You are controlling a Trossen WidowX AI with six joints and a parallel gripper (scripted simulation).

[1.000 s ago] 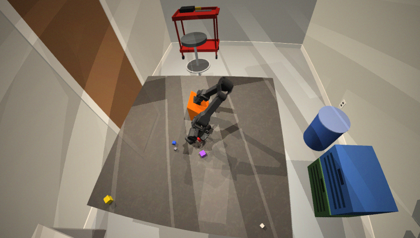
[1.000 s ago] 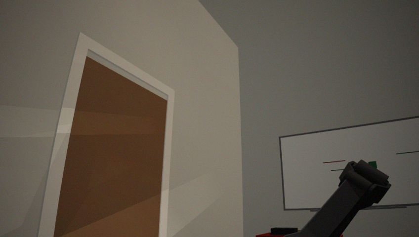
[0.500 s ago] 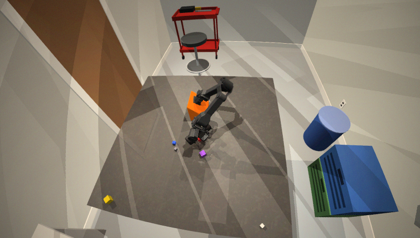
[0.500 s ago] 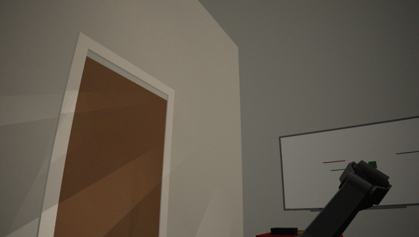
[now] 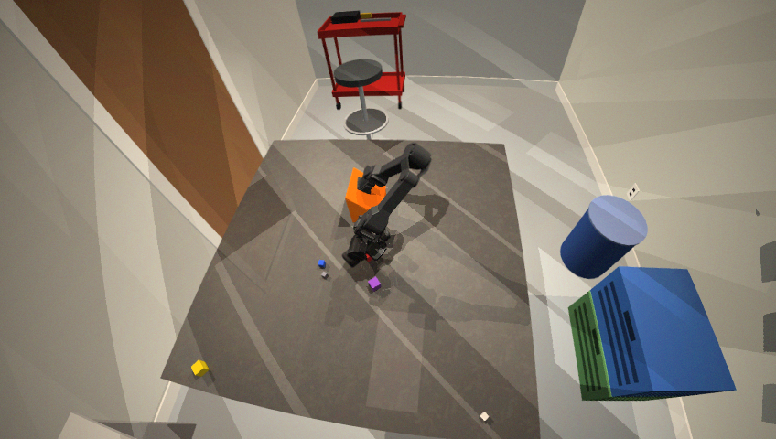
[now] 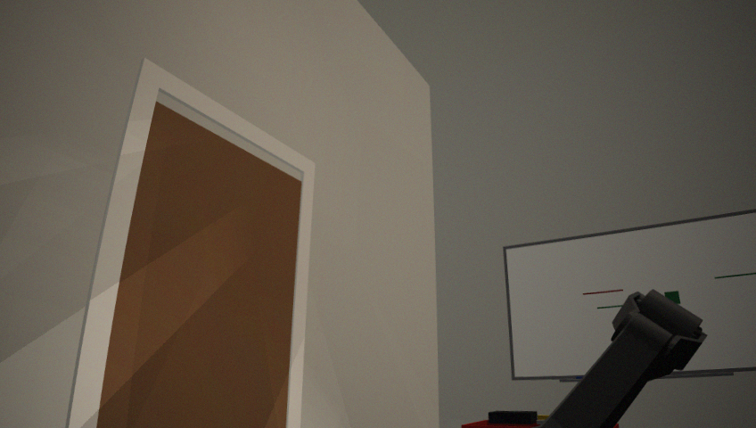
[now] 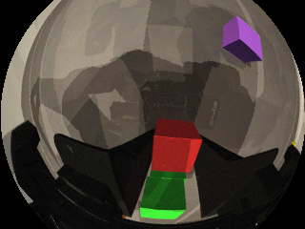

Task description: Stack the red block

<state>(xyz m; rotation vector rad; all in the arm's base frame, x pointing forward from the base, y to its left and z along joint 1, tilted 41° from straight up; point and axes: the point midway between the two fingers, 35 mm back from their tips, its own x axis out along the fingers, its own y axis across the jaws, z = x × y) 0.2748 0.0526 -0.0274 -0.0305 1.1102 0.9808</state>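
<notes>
The purple block is 120 mm ahead of my gripper tip, 30 mm to the left of it and 10 mm above it. Round my gripper tip: red block 10 mm above; then yellow block 590 mm to the right, 450 mm ahead, 10 mm above; then small blue block 190 mm to the right, 30 mm ahead.
</notes>
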